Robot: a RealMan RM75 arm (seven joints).
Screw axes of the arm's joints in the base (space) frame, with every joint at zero. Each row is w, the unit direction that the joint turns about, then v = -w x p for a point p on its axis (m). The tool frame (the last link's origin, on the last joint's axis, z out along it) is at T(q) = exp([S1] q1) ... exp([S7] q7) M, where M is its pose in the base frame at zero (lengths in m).
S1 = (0, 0, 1, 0, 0, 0)
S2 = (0, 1, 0, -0.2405, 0, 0)
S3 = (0, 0, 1, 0, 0, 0)
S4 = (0, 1, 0, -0.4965, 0, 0)
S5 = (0, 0, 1, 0, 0, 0)
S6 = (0, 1, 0, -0.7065, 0, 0)
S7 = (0, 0, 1, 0, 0, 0)
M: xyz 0 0 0.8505 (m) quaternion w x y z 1 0 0 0
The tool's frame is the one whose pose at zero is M.
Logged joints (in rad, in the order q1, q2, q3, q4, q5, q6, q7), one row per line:
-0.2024, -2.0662, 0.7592, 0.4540, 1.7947, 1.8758, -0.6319
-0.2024, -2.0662, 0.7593, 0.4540, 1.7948, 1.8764, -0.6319
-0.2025, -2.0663, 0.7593, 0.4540, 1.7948, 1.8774, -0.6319
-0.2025, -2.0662, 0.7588, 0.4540, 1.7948, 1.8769, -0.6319
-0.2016, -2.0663, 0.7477, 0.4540, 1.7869, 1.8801, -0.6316
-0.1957, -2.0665, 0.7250, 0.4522, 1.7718, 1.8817, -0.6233
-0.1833, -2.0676, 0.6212, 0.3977, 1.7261, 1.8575, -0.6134
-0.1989, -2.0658, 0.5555, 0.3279, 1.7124, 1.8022, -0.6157
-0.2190, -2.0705, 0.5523, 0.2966, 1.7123, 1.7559, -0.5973
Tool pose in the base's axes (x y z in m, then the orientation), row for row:
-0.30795, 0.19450, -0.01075, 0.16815, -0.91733, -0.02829, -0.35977
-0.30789, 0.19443, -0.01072, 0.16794, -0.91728, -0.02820, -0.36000
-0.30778, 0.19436, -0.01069, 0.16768, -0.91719, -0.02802, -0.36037
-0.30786, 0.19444, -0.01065, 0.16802, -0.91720, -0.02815, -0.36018
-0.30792, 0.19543, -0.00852, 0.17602, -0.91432, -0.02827, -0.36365
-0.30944, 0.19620, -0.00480, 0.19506, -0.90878, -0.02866, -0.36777
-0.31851, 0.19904, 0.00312, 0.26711, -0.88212, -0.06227, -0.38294
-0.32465, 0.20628, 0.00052, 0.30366, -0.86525, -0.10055, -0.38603
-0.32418, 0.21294, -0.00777, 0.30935, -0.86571, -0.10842, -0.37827
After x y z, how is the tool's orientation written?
As a quaternion, w x y z.
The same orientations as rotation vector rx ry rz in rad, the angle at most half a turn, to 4 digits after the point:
-2.6091, -0.0805, -1.0233
-2.6092, -0.0802, -1.0240
-2.6093, -0.0797, -1.0252
-2.6089, -0.0801, -1.0245
-2.5893, -0.0801, -1.0298
-2.5471, -0.0803, -1.0308
-2.3807, -0.1681, -1.0335
-2.2926, -0.2664, -1.0228
-2.2874, -0.2865, -0.9995

